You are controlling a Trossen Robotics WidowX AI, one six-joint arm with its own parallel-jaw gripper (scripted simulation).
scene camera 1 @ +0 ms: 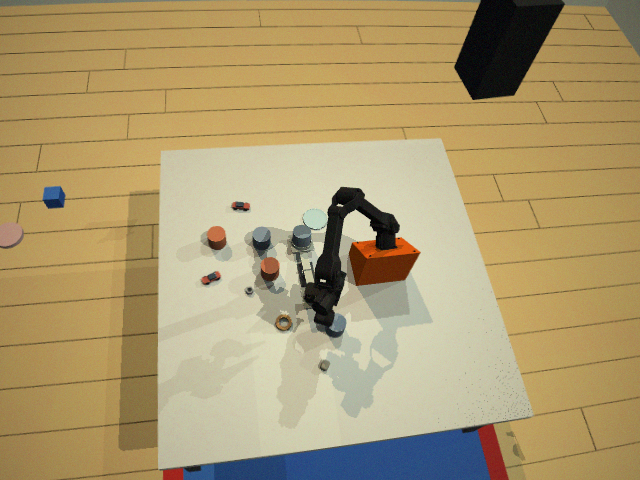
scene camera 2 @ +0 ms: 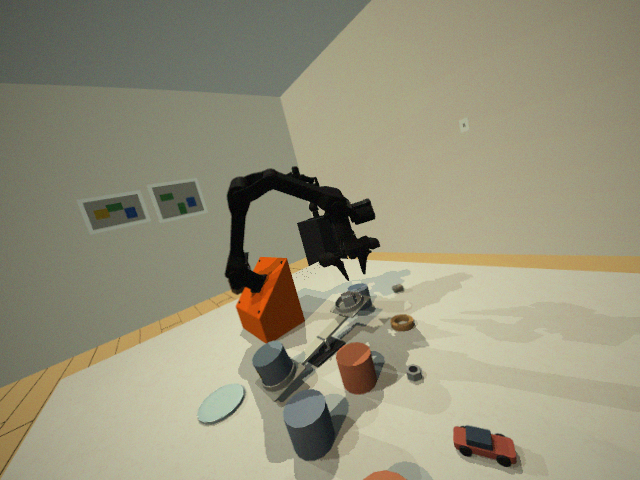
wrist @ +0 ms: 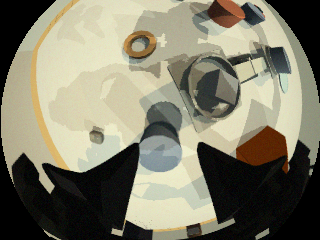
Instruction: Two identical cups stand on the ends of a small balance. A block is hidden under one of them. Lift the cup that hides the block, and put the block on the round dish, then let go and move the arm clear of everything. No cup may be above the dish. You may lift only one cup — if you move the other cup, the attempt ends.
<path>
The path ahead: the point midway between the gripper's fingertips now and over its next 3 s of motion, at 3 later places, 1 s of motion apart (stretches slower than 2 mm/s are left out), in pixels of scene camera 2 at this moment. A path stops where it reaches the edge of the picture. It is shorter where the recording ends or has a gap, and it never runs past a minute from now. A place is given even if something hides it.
My gripper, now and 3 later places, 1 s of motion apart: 356, 277; 348, 282; 347, 292; 346, 298
</path>
